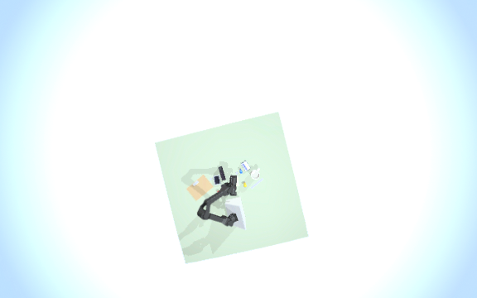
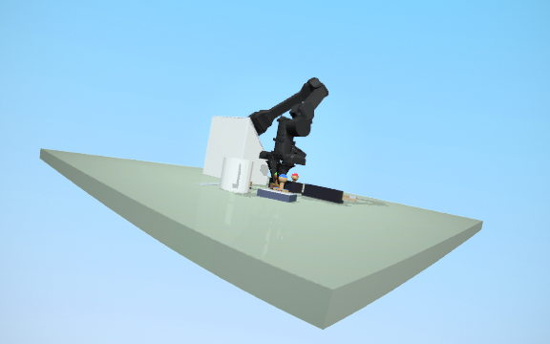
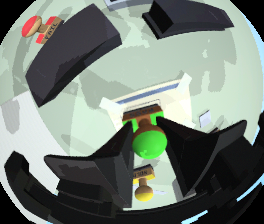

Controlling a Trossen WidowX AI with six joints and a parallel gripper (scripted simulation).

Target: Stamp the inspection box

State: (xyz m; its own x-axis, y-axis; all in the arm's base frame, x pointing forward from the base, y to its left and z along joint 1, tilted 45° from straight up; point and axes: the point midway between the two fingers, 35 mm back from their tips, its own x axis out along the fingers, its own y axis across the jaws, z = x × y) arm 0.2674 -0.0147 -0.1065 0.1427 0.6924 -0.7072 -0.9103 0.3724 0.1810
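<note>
Right now my gripper tip is 130 mm short of the long black block, 80 mm to the right of it and 10 mm above it. The rest, counted from my gripper tip: yellow-knobbed stamp: 50 mm behind, 100 mm to the right; red-knobbed stamp: 30 mm behind, 170 mm to the left; blue-knobbed stamp: 80 mm ahead, 110 mm to the right.
</note>
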